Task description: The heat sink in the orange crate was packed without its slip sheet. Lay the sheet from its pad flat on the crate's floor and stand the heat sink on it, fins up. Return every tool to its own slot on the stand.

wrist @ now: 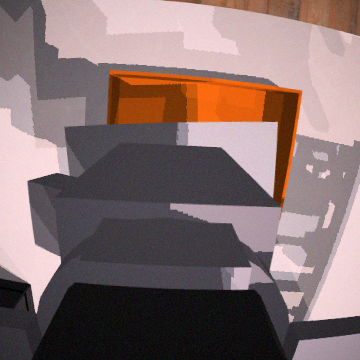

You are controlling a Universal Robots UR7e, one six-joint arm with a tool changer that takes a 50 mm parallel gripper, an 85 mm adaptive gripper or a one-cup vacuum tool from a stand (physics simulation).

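Places are measured from the arm's base along level axes (x ahead, y left, z up), in metres.
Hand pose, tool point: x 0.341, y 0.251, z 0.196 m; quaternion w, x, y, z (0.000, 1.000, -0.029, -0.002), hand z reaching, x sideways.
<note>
Things, the pixels of their top centre, and the offset from my tool point. "spot": a spot on its surface instead. Level surfaces: height alone.
- orange crate, surface spot: (290, 132) spot: 0.038 m left, 0.122 m ahead, 0.246 m down
- smooth flat pale sheet, surface spot: (232, 137) spot: 0.041 m left, 0.047 m ahead, 0.177 m down
- dark tool, surface spot: (171, 146) spot: 0.041 m left, 0.002 m ahead, 0.132 m down
- pale table top, its level: 0.283 m down
The orange crate (290, 132) is open, with its far part in the upper middle of the wrist view. Its visible orange floor carries bands of shadow, and the near part is hidden. A smooth flat pale sheet (232, 137), half in shadow, is at the tip of my dark tool (171, 146) and overlaps the near part of the crate in view. It looks like the slip sheet, held level. The tool body hides its middle, near edge and the contact. The heat sink, the sheet's pad and the tool stand do not show.
The pale table top (150, 25) surrounds the crate and carries broad shadows. Its far edge curves across the top right, with brown wooden floor (310, 10) beyond. Dark parts (15, 295) show in the lower left corner, and I cannot tell what they belong to.
</note>
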